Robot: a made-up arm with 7 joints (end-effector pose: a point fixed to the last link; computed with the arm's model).
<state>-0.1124 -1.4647 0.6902 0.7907 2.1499 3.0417 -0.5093</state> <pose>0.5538 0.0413 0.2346 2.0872 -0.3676 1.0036</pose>
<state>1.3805 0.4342 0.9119 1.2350 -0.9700 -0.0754 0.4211</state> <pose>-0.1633 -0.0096 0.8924 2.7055 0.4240 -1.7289</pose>
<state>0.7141 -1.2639 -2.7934 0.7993 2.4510 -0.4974 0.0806</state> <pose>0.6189 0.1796 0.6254 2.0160 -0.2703 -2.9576</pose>
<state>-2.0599 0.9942 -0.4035 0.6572 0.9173 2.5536 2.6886</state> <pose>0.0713 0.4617 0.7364 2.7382 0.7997 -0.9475</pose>
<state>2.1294 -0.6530 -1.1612 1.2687 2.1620 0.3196 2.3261</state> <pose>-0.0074 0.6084 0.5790 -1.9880 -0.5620 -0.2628</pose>
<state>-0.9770 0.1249 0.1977 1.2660 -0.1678 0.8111 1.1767</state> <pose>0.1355 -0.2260 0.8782 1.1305 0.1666 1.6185</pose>
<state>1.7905 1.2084 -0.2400 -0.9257 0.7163 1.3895 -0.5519</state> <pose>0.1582 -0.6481 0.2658 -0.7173 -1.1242 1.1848</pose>
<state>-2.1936 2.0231 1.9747 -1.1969 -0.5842 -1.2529 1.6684</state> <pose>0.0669 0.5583 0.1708 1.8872 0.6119 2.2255</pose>
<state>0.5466 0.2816 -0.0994 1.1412 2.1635 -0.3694 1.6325</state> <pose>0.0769 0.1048 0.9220 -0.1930 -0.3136 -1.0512</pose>
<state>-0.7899 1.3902 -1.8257 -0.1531 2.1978 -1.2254 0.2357</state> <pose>-0.4833 0.3845 0.5710 2.3383 0.8552 2.5531</pose>
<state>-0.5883 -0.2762 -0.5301 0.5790 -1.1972 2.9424 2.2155</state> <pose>0.2148 -0.1810 0.9069 2.2585 1.0360 -2.3990</pose>
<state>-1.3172 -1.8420 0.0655 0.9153 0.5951 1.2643 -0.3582</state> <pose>0.0580 -0.5598 -0.1231 1.7002 -0.6790 1.8644</pose>
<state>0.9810 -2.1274 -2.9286 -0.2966 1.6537 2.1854 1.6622</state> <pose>0.3569 0.4657 -0.1101 1.3169 0.0754 -1.9494</pose>
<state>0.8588 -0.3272 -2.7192 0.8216 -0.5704 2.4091 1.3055</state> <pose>0.1958 -0.0083 0.9795 -2.0003 0.8583 -1.7298</pose>
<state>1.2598 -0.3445 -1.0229 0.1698 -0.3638 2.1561 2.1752</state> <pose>0.0705 0.2454 0.9807 -1.3871 1.3104 1.8527</pose>
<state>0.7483 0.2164 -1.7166 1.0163 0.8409 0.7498 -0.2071</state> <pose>0.1440 -0.3819 0.8494 1.2061 0.6319 2.2164</pose>
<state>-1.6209 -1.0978 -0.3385 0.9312 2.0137 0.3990 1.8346</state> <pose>-0.1119 -0.7082 0.3178 -1.9635 -0.6474 2.9393</pose>
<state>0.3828 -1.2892 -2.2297 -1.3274 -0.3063 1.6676 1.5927</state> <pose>0.3693 0.3526 0.2085 2.6482 0.0096 -1.0663</pose>
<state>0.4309 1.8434 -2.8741 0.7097 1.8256 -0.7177 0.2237</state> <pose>-0.3856 -0.4604 -0.0203 -0.7134 0.2844 1.7852</pose>
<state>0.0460 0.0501 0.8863 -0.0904 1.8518 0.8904 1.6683</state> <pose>-0.0860 -0.0364 1.0730 -0.1367 0.6046 -1.2488</pose>
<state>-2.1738 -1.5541 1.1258 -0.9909 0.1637 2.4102 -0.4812</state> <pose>-0.5765 -0.2596 0.4044 0.4347 0.4157 -1.6962</pose>
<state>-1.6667 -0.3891 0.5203 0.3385 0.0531 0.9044 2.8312</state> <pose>-0.0631 -0.3812 0.9894 -0.9717 -0.5426 1.8475</pose>
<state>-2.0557 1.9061 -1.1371 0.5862 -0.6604 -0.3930 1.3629</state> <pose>0.0686 0.6579 0.1226 -0.8779 -0.8537 0.2748</pose>
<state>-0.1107 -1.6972 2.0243 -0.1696 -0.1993 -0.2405 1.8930</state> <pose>0.7326 -0.1643 0.2020 -1.5683 -0.4436 -1.3170</pose>
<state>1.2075 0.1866 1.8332 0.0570 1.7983 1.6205 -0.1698</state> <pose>-0.0784 -0.1556 1.0246 -0.9248 0.9174 -1.5234</pose>
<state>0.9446 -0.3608 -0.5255 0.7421 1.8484 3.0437 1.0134</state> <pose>0.3267 0.2204 0.7644 -0.9824 -0.7887 2.1446</pose>
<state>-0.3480 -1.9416 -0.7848 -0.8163 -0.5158 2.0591 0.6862</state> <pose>0.6137 -0.0617 0.2757 -3.0429 0.8033 -1.6607</pose>
